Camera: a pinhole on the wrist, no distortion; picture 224 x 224 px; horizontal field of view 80.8 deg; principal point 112.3 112.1 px. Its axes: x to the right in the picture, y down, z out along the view. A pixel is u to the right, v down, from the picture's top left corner.
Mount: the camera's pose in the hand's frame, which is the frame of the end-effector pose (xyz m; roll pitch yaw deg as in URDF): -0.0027 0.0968 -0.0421 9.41 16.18 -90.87
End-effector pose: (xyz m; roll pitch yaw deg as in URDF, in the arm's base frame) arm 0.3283 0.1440 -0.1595 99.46 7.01 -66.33
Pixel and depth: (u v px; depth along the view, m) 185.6 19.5 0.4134
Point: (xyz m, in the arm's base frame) -0.0121 0.4213 -0.3691
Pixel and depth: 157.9 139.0 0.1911
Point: 0.2162 0.0974 -0.2013
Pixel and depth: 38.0 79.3 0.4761
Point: -0.1975 0.1051 0.0160
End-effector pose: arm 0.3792 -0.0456 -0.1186 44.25 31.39 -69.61
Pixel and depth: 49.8 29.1 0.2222
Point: 0.3511 -0.0219 0.1679
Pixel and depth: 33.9 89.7 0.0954
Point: 0.4377 -0.0665 0.0120
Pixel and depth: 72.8 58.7 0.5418
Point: 0.1297 -0.0958 0.4072
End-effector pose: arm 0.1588 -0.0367 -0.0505 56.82 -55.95 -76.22
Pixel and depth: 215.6 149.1 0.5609
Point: -0.3736 -0.3633 -0.1161
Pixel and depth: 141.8 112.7 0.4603
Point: -0.2353 -0.0082 -0.0641
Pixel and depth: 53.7 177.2 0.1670
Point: 0.0709 0.0659 0.0935
